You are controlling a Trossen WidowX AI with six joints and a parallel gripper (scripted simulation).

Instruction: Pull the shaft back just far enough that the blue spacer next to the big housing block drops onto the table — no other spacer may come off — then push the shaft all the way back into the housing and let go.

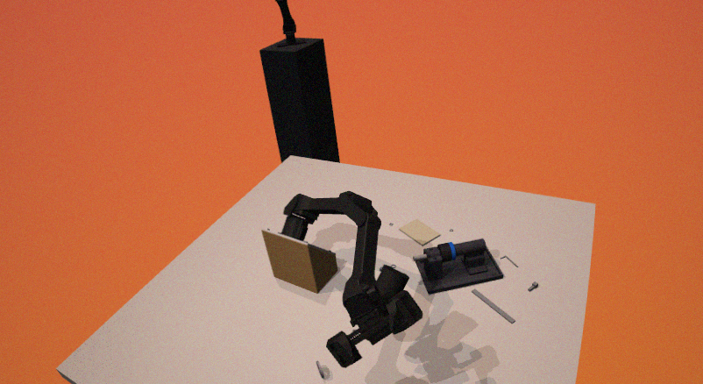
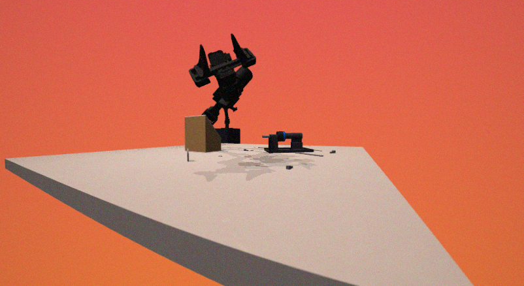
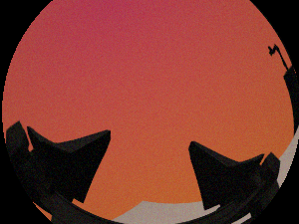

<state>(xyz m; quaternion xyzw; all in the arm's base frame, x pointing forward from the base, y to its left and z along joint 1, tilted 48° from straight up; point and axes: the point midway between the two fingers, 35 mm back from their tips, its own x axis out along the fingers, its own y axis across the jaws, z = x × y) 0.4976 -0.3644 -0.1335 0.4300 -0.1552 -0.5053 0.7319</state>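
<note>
The grey shaft lies 100 mm behind my gripper tip, 540 mm to the left of it and 250 mm below it. From my gripper tip the other things lie so: grey bar: 80 mm ahead, 480 mm to the left, 330 mm below; hex key: 60 mm ahead, 680 mm to the left, 330 mm below; blue spacer: 80 mm behind, 560 mm to the left, 250 mm below.
</note>
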